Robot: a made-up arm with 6 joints.
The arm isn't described. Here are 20 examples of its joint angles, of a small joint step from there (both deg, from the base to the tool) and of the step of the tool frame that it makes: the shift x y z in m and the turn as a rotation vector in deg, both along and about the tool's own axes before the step.
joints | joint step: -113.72 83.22 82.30 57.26 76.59 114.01 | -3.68 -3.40 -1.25 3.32 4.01 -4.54
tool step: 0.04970 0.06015 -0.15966 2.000 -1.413 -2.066
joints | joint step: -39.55 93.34 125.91 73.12 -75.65 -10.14 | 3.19 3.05 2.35 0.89 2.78 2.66
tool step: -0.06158 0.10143 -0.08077 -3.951 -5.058 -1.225
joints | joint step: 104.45 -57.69 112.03 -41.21 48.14 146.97 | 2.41 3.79 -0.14 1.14 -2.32 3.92
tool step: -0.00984 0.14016 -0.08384 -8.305 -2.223 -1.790
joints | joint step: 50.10 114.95 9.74 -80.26 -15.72 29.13 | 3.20 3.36 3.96 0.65 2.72 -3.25
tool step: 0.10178 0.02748 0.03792 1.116 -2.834 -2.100
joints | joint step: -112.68 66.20 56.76 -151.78 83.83 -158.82 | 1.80 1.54 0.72 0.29 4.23 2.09
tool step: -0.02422 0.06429 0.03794 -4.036 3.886 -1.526
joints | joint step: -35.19 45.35 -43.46 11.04 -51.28 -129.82 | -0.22 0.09 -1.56 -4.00 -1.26 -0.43
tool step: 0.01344 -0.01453 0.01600 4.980 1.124 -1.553
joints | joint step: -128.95 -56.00 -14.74 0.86 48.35 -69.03 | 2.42 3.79 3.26 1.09 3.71 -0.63
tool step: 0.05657 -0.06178 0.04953 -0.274 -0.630 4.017
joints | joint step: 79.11 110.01 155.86 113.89 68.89 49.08 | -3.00 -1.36 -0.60 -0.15 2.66 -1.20
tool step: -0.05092 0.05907 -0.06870 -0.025 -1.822 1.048
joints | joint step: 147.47 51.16 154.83 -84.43 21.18 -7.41 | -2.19 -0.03 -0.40 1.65 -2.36 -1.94
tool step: -0.00579 -0.00255 0.02991 -1.821 2.974 -0.500
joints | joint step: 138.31 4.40 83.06 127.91 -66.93 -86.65 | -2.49 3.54 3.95 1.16 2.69 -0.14
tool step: 0.01044 0.03787 -0.07253 -2.056 -3.528 0.390
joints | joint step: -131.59 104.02 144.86 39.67 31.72 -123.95 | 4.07 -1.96 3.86 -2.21 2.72 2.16
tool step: 0.13562 0.11149 -0.01743 -5.274 0.997 8.406
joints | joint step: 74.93 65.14 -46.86 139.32 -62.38 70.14 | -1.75 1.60 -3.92 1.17 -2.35 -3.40
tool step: -0.02862 -0.02654 0.06490 1.801 -2.334 -0.744
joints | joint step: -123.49 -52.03 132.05 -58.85 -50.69 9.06 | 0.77 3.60 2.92 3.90 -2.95 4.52
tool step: 0.03577 -0.06933 -0.08094 -2.886 3.573 -6.157
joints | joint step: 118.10 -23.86 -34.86 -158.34 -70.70 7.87 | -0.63 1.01 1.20 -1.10 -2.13 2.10
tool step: 0.00896 0.00892 0.02224 -2.940 1.724 -0.114
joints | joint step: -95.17 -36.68 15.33 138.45 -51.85 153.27 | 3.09 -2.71 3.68 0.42 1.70 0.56
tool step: -0.06038 0.08550 0.09172 2.342 -1.088 5.127
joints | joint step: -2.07 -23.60 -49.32 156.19 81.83 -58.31 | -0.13 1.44 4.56 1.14 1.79 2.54
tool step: -0.04569 -0.03366 -0.03285 -2.698 1.424 -2.683
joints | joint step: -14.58 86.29 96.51 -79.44 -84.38 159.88 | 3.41 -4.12 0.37 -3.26 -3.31 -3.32
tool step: 0.02350 -0.17402 0.12929 0.458 -6.934 -2.657
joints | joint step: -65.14 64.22 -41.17 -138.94 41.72 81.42 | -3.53 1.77 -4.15 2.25 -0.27 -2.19
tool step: 0.05239 -0.03860 0.08268 2.284 3.975 -3.005
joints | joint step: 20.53 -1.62 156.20 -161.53 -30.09 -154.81 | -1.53 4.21 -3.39 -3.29 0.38 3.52
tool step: -0.08125 0.08932 -0.11717 -2.968 5.313 4.348
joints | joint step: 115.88 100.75 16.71 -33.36 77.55 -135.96 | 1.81 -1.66 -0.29 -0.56 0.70 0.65
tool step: 0.03573 -0.00960 -0.07375 -0.228 2.196 0.278
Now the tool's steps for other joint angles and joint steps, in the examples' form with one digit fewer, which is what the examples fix.
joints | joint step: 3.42 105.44 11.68 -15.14 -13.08 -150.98 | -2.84 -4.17 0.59 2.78 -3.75 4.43
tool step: -0.0955 0.0850 -0.1015 -3.30 1.38 -3.35
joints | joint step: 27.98 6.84 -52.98 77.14 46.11 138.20 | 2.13 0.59 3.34 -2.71 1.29 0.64
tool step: 0.0527 0.0119 -0.0235 -1.34 3.81 -1.15
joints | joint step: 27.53 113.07 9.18 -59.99 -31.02 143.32 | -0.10 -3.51 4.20 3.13 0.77 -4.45
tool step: -0.1319 -0.0769 -0.0396 2.75 1.59 -5.66
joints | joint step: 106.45 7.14 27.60 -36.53 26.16 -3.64 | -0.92 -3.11 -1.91 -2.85 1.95 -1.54
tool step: -0.0906 0.0163 0.0322 3.62 -3.43 1.61
